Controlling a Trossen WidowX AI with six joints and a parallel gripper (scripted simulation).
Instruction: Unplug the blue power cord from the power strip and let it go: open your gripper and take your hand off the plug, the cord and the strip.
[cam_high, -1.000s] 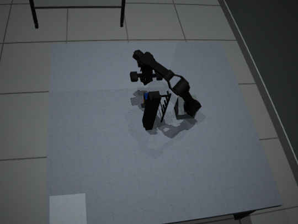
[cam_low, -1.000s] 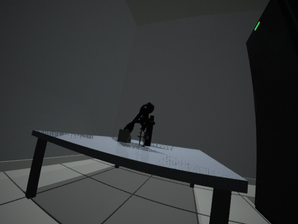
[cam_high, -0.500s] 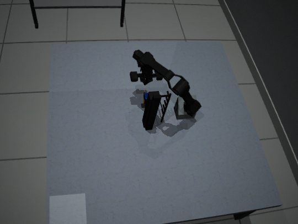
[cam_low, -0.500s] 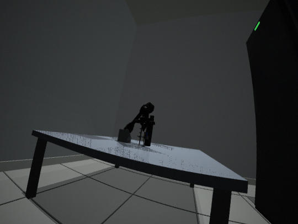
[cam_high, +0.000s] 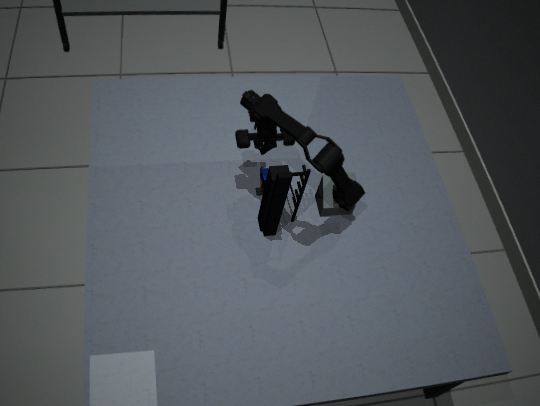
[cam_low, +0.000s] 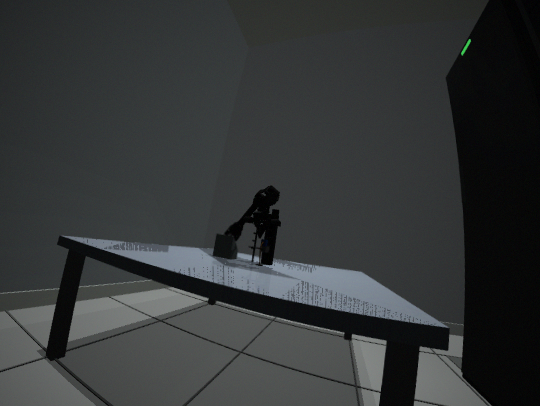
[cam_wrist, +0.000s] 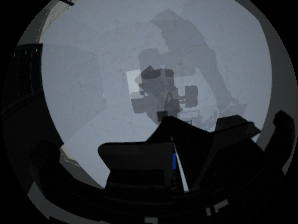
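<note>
Now: the blue plug 100 mm to the left of my gripper tip and 10 mm below it. From my gripper tip the other things lie so: thin black bar (80 mm behind, 190 mm to the left, 10 mm above).
</note>
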